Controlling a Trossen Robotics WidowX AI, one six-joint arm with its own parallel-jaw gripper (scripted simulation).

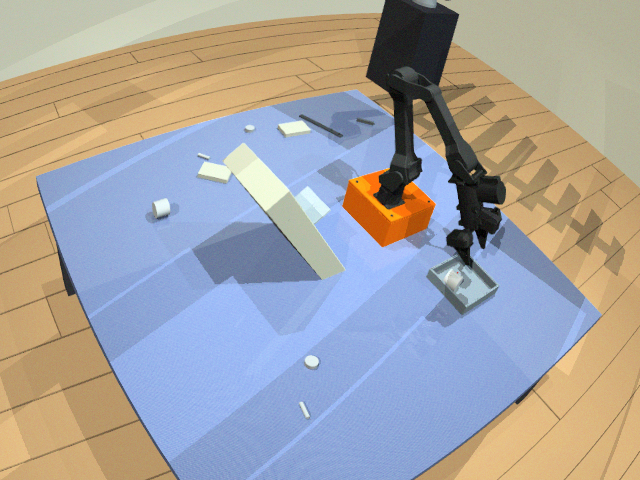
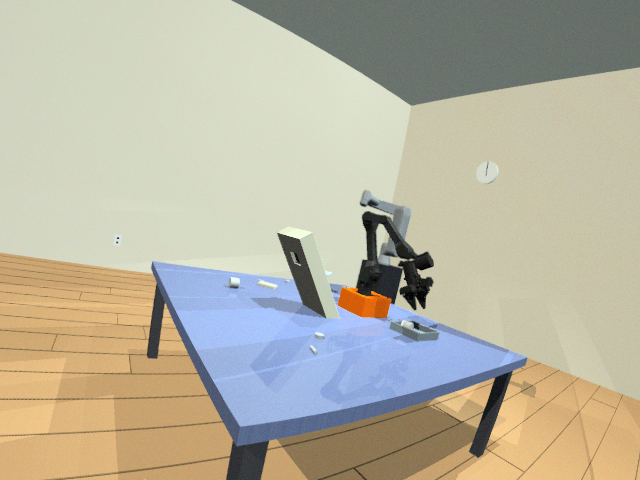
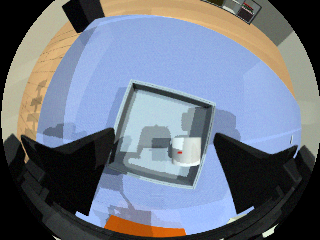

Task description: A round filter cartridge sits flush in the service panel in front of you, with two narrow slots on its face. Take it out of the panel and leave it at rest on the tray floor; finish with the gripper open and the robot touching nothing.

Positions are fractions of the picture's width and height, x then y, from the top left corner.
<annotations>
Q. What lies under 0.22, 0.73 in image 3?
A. My gripper.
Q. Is my gripper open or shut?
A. Open.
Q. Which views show my gripper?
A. Image 1, image 2 and image 3: all of them.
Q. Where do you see a white round filter cartridge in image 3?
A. At 0.58, 0.63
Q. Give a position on a grey tray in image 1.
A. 0.75, 0.59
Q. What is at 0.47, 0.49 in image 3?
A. A grey tray.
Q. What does my gripper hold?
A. Nothing.
</annotations>
